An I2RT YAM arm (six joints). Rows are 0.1 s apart.
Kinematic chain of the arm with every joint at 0, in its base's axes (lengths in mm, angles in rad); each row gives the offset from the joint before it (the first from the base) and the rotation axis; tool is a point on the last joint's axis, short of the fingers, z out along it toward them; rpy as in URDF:
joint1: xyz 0 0 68 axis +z
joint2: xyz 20 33.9 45.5 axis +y
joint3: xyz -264 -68.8 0 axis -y
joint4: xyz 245 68.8 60 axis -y
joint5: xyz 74 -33.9 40.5 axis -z
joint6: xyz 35.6 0 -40.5 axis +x
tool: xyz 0 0 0 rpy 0 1.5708 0
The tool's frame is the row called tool.
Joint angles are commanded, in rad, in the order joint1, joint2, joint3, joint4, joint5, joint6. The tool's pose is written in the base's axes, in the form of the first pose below.
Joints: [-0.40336, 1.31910, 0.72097, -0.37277, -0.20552, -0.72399]
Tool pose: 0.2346 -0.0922 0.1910 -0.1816 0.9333 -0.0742 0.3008
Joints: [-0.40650, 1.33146, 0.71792, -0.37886, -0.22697, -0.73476]
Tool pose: 0.2344 -0.0922 0.1870 -0.1875 0.9342 -0.0617 0.2971
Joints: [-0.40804, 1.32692, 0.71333, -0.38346, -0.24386, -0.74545]
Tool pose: 0.2329 -0.0913 0.1865 -0.1938 0.9327 -0.0554 0.2990
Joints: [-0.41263, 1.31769, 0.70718, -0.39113, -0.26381, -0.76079]
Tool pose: 0.2304 -0.0907 0.1865 -0.2012 0.9307 -0.0490 0.3017
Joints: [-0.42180, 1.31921, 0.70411, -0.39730, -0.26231, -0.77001]
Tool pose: 0.2286 -0.0925 0.1849 -0.2006 0.9324 -0.0493 0.2967
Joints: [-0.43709, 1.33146, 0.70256, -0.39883, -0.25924, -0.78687]
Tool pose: 0.2275 -0.0962 0.1816 -0.2004 0.9347 -0.0509 0.2892
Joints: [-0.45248, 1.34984, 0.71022, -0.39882, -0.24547, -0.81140]
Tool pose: 0.2283 -0.1013 0.1795 -0.2026 0.9364 -0.0589 0.2804
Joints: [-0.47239, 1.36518, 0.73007, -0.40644, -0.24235, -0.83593]
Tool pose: 0.2298 -0.1078 0.1812 -0.2043 0.9366 -0.0654 0.2770
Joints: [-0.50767, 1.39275, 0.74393, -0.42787, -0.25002, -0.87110]
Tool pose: 0.2281 -0.1168 0.1776 -0.2039 0.9407 -0.0610 0.2641
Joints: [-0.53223, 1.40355, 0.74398, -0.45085, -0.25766, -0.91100]
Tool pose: 0.2240 -0.1214 0.1740 -0.2106 0.9428 -0.0556 0.2525
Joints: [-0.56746, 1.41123, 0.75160, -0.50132, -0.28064, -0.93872]
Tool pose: 0.2174 -0.1269 0.1722 -0.2069 0.9475 -0.0379 0.2407
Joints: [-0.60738, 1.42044, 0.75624, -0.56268, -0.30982, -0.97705]
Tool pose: 0.2088 -0.1319 0.1692 -0.2049 0.9520 -0.0136 0.2269
